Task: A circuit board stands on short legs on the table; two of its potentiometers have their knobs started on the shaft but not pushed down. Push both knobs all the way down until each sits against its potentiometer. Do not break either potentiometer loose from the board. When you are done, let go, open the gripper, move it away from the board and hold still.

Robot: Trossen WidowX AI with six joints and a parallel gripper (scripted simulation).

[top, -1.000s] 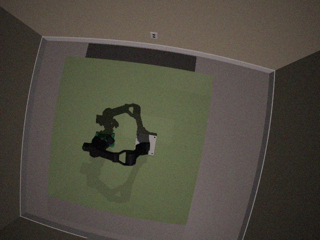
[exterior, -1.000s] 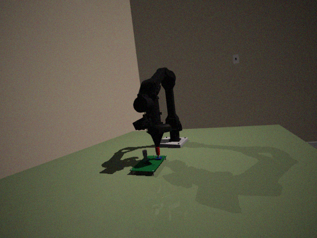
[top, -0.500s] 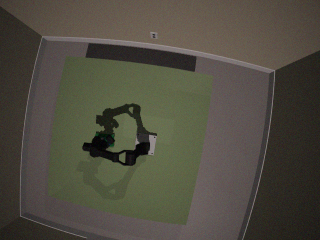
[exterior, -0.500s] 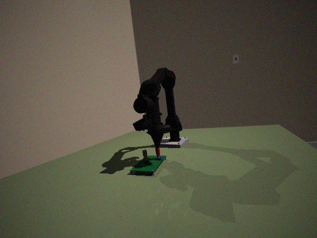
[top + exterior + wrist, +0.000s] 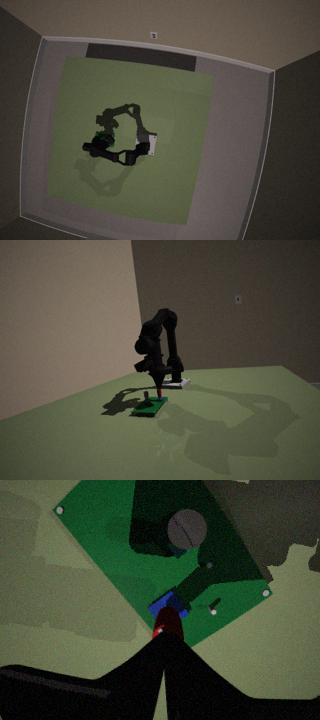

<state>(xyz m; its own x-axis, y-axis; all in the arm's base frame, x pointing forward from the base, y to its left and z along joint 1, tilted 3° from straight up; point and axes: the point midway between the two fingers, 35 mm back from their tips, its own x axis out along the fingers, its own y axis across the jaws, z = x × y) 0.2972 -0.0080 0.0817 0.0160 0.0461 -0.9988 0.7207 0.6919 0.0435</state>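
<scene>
Right now my gripper tip is 40 mm short of the grey knob, 40 mm to the left of it and 10 mm above it. Round my gripper tip: red knob: 10 mm below.
</scene>
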